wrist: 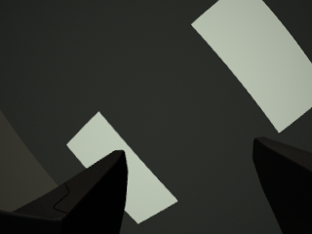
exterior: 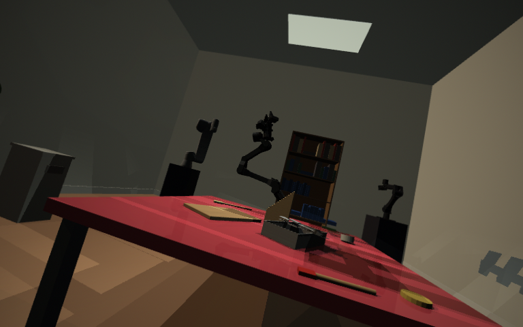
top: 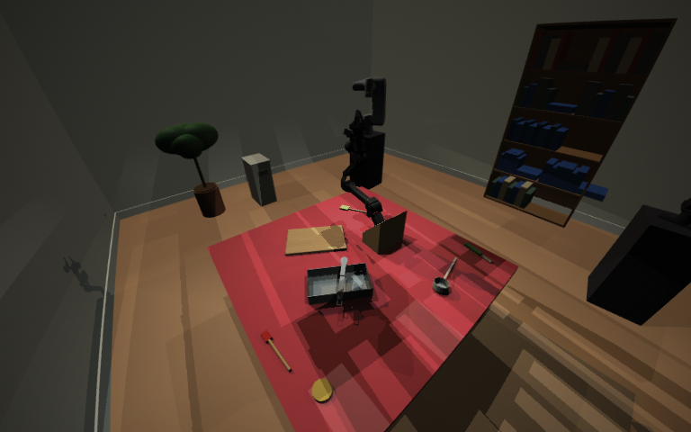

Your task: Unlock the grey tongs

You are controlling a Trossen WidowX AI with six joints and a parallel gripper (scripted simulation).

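Now: gripper tip 700 mm above the roasting tin, 470 mm short of it and 300 mm to the right of it. Round my gripper tip: red-headed spatula (860 mm ahead, 720 mm below, 320 mm to the left); then wooden board (720 mm below, 310 mm ahead, 70 mm to the right).
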